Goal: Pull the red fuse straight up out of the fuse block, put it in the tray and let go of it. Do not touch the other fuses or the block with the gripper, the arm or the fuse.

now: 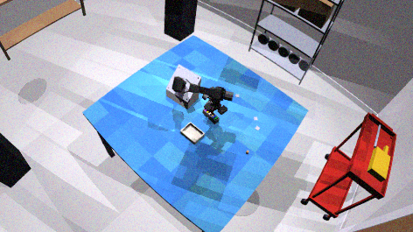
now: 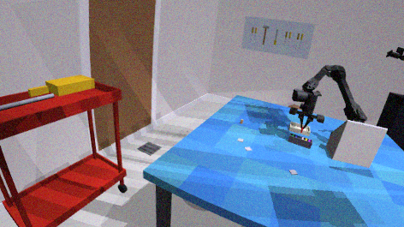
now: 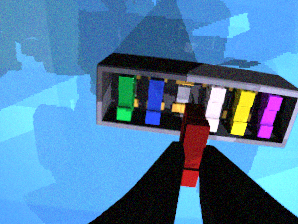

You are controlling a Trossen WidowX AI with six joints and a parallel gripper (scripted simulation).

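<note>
My gripper tip is 190 mm to the left of the shallow white tray, 90 mm above it and 20 mm past it. The rest, counted from my gripper tip: blue fuse (70 mm below, 20 mm ahead); white fuse (70 mm below, 20 mm behind, 10 mm to the left); red fuse (10 mm below).
</note>
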